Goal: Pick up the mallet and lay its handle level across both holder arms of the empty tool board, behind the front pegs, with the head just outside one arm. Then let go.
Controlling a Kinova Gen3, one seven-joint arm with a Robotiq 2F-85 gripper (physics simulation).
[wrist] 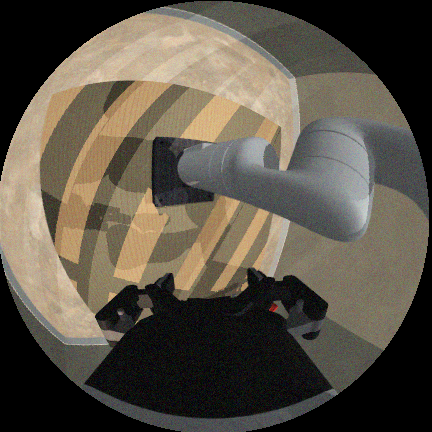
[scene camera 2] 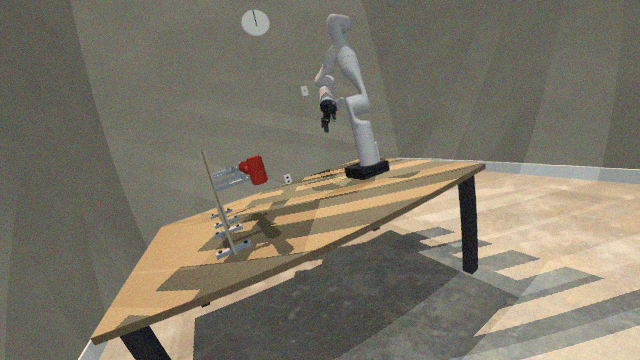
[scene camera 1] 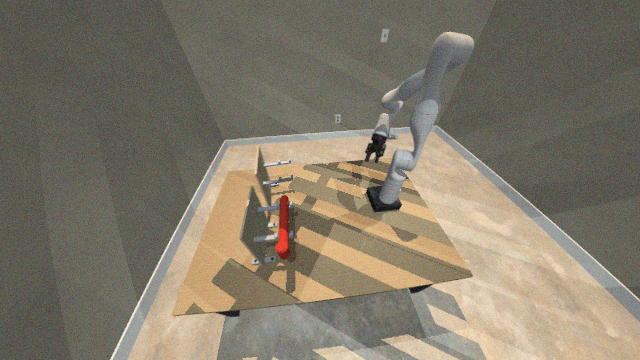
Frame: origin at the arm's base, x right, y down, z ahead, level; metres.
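Where they show: gripper, fingertip midpoint: (wrist: 209,279) (scene camera 2: 329,126) (scene camera 1: 370,162); arm's base, origin of the base link: (wrist: 195,167) (scene camera 2: 369,163) (scene camera 1: 386,197).
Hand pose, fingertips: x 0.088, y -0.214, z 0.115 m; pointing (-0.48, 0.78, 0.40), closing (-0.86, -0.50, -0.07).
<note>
Each offset is from my fingertips to the top centre of the thing. "spot": to the spot under its first point. Level surfaces: height alone.
The red mallet @[dx -0.249, dy +0.016, dz +0.463 m] (scene camera 1: 284,219) (scene camera 2: 257,170) lies across both arms of the nearer tool board (scene camera 1: 249,225), its head at the near end, outside the nearer arm. A small red patch, apparently the mallet (wrist: 273,307), shows beside a finger linkage in the wrist view. The empty tool board (scene camera 1: 260,172) stands behind that board in scene view 1, its two holder arms, the far one @[spot: dx +0.166, dy +0.065, dz +0.508 m] (scene camera 1: 276,163) and the near one @[spot: dx +0.018, dy +0.065, dz +0.493 m] (scene camera 1: 278,180), bare with small upright pegs. My gripper (scene camera 1: 372,160) (scene camera 2: 330,125) (wrist: 209,279) is open and empty, high above the table's far side, well away from the mallet.
The robot's black base (scene camera 1: 384,198) (scene camera 2: 367,169) (wrist: 162,172) stands on the wooden table @[dy +0.263 m] (scene camera 1: 380,260) (scene camera 2: 145,270) (wrist: 140,255), to the right of the boards in scene view 1. Pale feet @[spot: dx -0.326, dy +0.232, dz +0.590 m] (scene camera 1: 263,260) (scene camera 2: 235,249) hold the nearer board upright. Walls surround the table.
</note>
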